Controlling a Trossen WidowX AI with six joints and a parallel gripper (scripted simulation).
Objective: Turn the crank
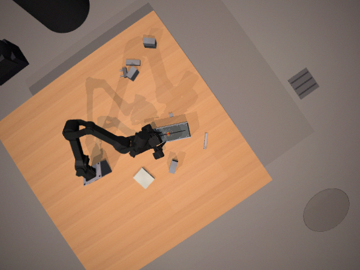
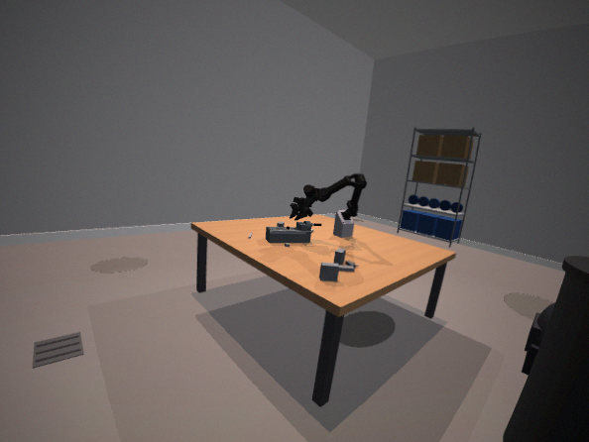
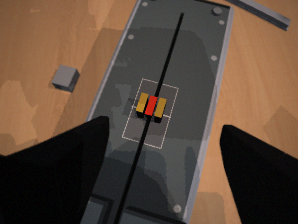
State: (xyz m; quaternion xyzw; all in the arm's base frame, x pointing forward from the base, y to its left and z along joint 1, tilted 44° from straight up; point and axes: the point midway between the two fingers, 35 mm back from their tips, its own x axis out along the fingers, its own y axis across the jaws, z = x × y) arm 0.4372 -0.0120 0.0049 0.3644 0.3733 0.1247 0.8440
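Right now my gripper tip is 3 cm short of the red pointer, 1 cm to the right of it and 5 cm above it. Also, from my gripper tip: small grey cube 9 cm ahead, 10 cm to the left, 12 cm below; then thin grey bar 20 cm ahead, 14 cm to the right, 13 cm below; then dark crank handle 14 cm behind, 8 cm to the left, 2 cm below.
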